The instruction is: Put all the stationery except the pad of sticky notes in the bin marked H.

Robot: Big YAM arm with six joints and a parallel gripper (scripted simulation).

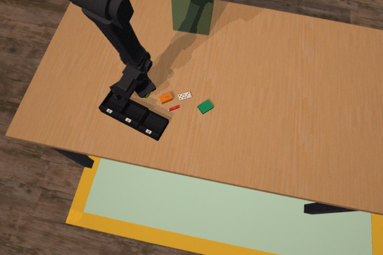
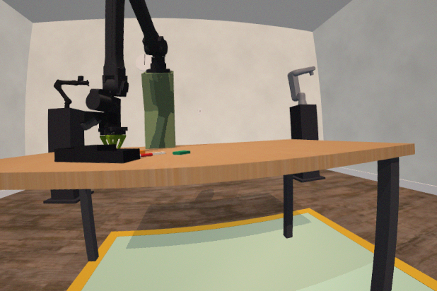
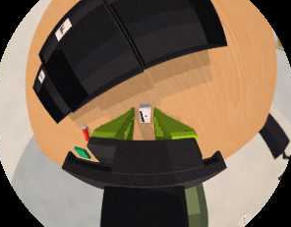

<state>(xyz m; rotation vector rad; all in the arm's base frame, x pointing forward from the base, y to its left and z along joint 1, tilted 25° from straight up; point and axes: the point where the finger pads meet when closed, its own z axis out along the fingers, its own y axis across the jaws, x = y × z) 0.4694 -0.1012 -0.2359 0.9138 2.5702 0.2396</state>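
The orange block lies 10 mm ahead of my hand and 80 mm to the left of it. The rest, counted from my hand: green pad 240 mm to the left, 10 mm below; white domino 30 mm behind, 160 mm to the left, 10 mm below; red stick 30 mm ahead, 130 mm to the left, 10 mm below.
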